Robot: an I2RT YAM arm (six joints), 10 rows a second.
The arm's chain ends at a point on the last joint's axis. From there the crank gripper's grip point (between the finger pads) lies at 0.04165 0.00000 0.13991 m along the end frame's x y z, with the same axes.
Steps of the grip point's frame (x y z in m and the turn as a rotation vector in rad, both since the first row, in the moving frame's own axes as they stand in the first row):
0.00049, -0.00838, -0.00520, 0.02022, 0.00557, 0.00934
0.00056, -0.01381, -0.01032, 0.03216, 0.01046, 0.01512
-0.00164, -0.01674, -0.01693, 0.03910, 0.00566, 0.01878
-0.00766, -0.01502, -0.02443, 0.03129, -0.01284, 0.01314
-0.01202, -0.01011, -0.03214, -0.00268, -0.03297, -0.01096
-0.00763, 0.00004, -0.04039, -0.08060, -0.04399, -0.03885
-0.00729, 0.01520, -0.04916, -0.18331, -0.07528, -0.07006
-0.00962, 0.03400, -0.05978, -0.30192, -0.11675, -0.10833
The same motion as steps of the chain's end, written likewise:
-0.00030, -0.00595, -0.00494, 0.02022, 0.00557, 0.00934
-0.00093, -0.00996, -0.00981, 0.03216, 0.01046, 0.01512
-0.00247, -0.01207, -0.01660, 0.03910, 0.00566, 0.01878
-0.00589, -0.01117, -0.02489, 0.03129, -0.01284, 0.01314
-0.00739, -0.01006, -0.03344, -0.00268, -0.03297, -0.01096
-0.00163, -0.00980, -0.04169, -0.08060, -0.04399, -0.03885
0.00249, -0.00802, -0.04980, -0.18331, -0.07528, -0.07006
0.00466, -0.00460, -0.05796, -0.30192, -0.11675, -0.10833

